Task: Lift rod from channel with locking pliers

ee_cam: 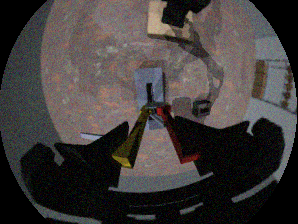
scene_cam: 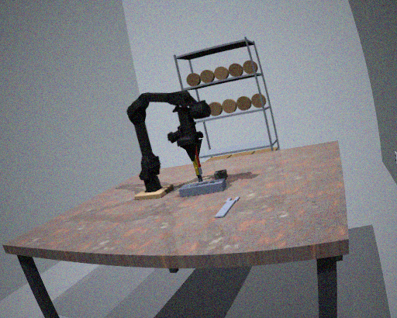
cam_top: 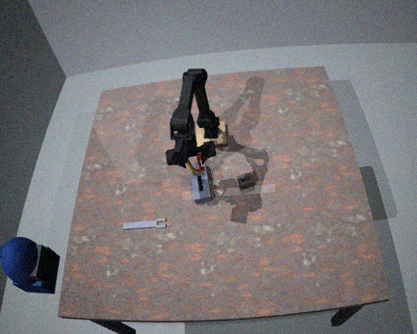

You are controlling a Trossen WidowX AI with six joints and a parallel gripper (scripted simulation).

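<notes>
The grey channel block lies 12 cm below my gripper tip and 1 cm to the left of it. From my gripper tip the other things lie so: flat grey forked bar (20 cm ahead, 18 cm to the right, 13 cm below); then small dark holster (20 cm to the left, 13 cm below, 1 cm behind).
</notes>
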